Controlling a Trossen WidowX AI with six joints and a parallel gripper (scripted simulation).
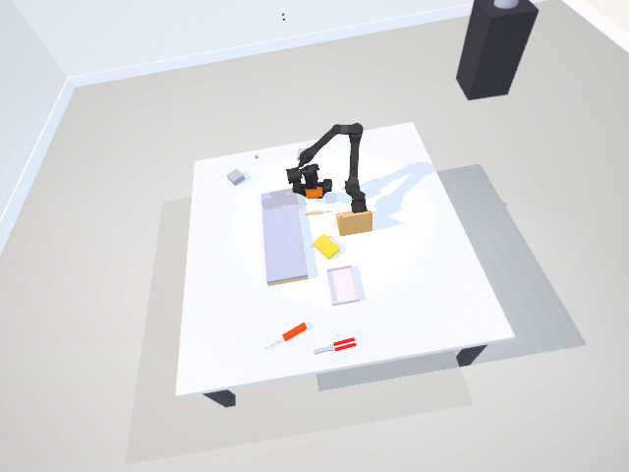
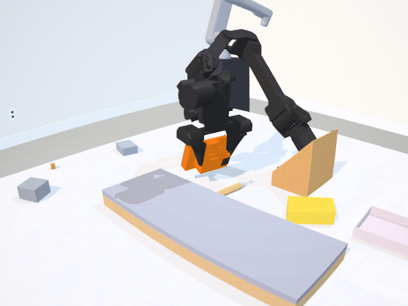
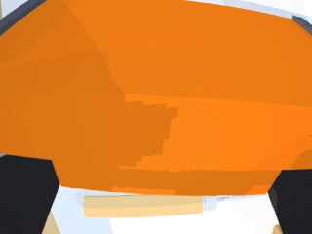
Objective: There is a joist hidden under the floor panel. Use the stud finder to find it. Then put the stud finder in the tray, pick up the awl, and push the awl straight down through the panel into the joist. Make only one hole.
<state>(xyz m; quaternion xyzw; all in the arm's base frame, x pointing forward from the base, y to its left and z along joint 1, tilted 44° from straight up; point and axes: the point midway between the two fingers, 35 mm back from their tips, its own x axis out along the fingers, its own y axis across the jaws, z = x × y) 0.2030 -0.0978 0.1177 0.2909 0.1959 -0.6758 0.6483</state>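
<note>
The awl is 70 mm to the left of my gripper tip, 50 mm below it and 20 mm behind it. Round my gripper tip: orange stud finder: 20 mm behind, 10 mm to the right; yellow block: 280 mm to the left, 40 mm below, 30 mm behind; pale pink tray: 480 mm to the left, 80 mm behind, 40 mm below.
</note>
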